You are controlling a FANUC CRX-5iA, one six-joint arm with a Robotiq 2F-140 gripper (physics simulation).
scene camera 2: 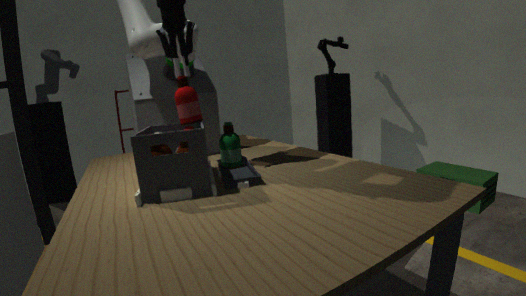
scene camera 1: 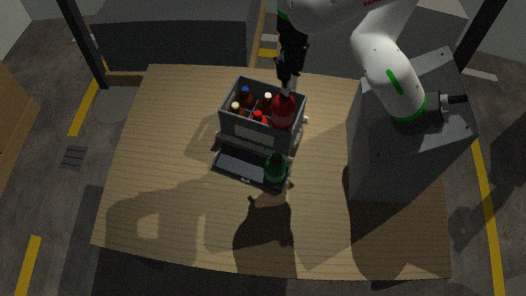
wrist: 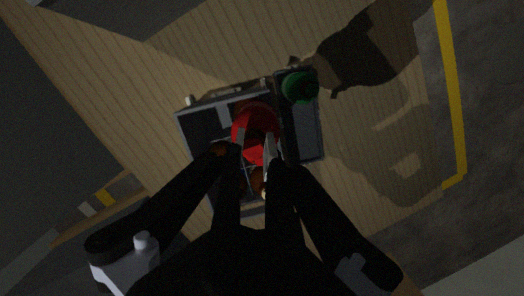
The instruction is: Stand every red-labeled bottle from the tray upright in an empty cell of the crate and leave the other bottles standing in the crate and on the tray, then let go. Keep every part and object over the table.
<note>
The pictures show: the gripper and a green bottle.
The gripper also shows in scene camera 1 and in the wrist view.
</note>
